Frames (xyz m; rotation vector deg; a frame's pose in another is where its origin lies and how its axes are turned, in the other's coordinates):
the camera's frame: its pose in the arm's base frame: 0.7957 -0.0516 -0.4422 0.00 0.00 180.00
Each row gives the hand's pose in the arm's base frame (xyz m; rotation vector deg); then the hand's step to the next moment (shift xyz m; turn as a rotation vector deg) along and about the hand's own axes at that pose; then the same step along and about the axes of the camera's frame.
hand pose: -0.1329 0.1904 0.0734 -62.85 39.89 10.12
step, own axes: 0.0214 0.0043 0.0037 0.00 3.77 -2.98
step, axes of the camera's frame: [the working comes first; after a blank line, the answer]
step, axes of the arm's base frame: 0.0162 0.0009 -0.0150 -3.02 -0.81 -3.65

-0.0162 -0.0009 -0.0150 3.02 0.81 -3.65
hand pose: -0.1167 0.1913 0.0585 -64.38 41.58 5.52
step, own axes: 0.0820 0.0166 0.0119 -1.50 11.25 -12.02
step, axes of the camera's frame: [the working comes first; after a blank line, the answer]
step, axes of the arm's base frame: 0.0619 -0.0054 -0.0573 -11.66 -4.64 -10.77

-0.0619 0.0054 -0.0573 11.66 4.64 -10.77
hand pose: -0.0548 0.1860 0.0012 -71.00 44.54 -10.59
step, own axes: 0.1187 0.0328 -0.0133 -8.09 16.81 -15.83
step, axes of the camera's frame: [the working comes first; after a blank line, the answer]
step, axes of the arm's base frame: 0.0699 -0.0613 -0.0819 -20.39 -2.21 -13.34

-0.0699 0.0613 -0.0819 20.39 2.21 -13.34
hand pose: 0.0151 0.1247 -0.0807 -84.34 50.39 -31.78
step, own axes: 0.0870 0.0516 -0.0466 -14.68 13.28 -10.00
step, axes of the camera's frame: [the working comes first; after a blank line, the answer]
step, axes of the arm's base frame: 0.0050 -0.0939 -0.0597 -19.04 6.33 -9.44

-0.0050 0.0939 -0.0597 19.04 -6.33 -9.44
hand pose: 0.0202 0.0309 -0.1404 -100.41 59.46 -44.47
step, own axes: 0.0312 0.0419 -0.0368 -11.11 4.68 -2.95
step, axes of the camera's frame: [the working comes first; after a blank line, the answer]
step, axes of the arm's base frame: -0.0300 -0.0514 -0.0232 -8.87 7.76 -3.90

0.0300 0.0514 -0.0232 8.87 -7.76 -3.90
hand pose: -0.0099 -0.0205 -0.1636 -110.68 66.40 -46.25
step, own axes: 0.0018 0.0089 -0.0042 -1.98 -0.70 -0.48
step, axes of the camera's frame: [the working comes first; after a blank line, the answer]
step, axes of the arm's base frame: -0.0066 -0.0057 -0.0049 -0.86 1.90 0.56

0.0066 0.0057 -0.0049 0.86 -1.90 0.56
